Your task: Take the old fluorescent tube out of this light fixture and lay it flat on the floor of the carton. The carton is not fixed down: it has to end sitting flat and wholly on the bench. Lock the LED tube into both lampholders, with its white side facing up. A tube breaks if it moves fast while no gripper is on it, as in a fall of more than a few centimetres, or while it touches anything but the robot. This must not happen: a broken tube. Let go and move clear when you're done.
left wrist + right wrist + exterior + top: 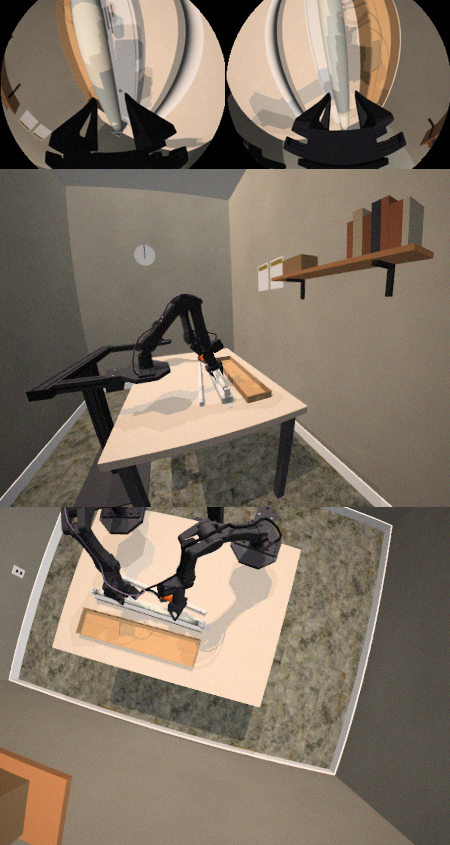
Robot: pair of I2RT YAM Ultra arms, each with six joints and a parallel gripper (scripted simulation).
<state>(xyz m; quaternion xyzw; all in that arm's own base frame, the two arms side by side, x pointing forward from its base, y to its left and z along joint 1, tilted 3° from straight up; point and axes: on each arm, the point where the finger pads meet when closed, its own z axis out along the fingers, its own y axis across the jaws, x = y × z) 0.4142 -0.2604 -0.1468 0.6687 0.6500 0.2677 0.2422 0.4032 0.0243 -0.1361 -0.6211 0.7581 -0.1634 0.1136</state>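
The old fluorescent tube lies 120 mm to the left of my right hand. The rest, counted from my right hand: carton: 160 mm ahead, 100 mm to the left, 50 mm below; then light fixture: 120 mm to the left, 10 mm below; then LED tube: 100 mm behind, 120 mm to the left, 50 mm below.
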